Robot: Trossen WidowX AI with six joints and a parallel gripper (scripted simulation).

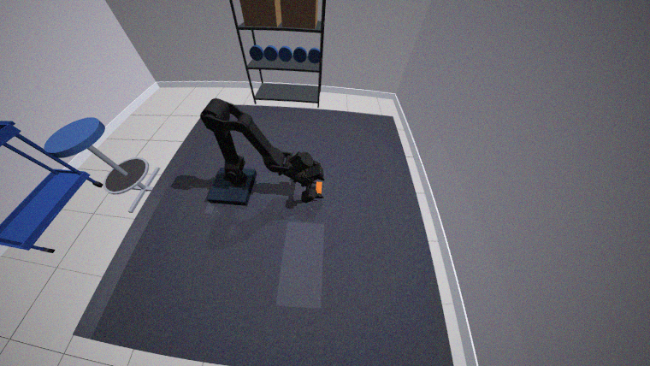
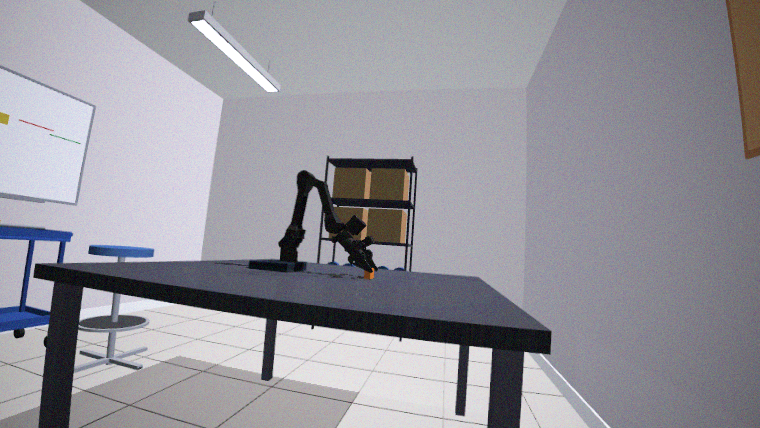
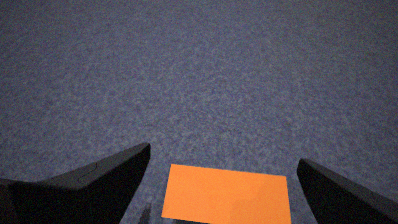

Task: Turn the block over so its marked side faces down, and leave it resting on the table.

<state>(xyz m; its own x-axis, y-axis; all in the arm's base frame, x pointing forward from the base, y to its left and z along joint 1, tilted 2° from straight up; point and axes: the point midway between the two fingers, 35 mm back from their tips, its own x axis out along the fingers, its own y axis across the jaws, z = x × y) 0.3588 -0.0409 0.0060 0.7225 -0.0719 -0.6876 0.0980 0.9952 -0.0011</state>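
Now: the block 30 mm behind my gripper tip and 10 mm below it.
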